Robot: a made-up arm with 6 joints.
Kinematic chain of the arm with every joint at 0, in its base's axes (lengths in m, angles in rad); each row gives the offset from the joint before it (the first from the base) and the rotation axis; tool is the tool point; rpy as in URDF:
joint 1: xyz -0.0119 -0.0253 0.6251 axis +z
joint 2: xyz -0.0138 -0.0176 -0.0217 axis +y
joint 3: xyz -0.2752 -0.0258 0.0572 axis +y
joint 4: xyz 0.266 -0.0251 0.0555 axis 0.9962 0 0.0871
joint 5: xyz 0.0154 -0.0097 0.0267 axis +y
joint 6: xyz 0.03 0.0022 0.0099 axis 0.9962 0 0.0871
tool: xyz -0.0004 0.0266 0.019 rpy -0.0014 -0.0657 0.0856
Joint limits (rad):
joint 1: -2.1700..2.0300
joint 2: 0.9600..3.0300
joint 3: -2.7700..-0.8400
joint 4: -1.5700..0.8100
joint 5: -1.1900..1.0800
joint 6: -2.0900..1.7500
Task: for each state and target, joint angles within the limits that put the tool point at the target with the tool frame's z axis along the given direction. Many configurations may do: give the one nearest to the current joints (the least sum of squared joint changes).
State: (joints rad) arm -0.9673 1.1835 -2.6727 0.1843 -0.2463 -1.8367
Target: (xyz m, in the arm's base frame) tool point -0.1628 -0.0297 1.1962 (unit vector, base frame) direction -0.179 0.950 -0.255
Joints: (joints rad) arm -0.3374 1.2309 -2.7700 0.1669 -0.6276 -1.1439
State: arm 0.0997 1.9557 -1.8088 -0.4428 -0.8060 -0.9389
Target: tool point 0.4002 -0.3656 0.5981 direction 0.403 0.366 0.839
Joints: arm -0.6066 2.4819 -1.7229 0.0261 -0.5612 -0.5859
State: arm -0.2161 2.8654 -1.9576 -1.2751 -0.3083 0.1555
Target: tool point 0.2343 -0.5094 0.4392 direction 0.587 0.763 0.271
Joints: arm -1.0822 3.0300 -2.3583 -1.0422 -0.5889 -0.4561
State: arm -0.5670 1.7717 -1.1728 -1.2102 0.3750 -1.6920
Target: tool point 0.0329 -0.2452 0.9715 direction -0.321 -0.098 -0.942
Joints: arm -0.9907 1.1423 -1.2571 -1.4776 0.6506 -2.0900
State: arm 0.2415 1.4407 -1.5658 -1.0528 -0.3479 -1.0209
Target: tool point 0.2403 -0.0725 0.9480 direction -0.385 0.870 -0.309
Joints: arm -0.1401 1.2527 -1.2609 -1.0437 -0.7791 -0.6867
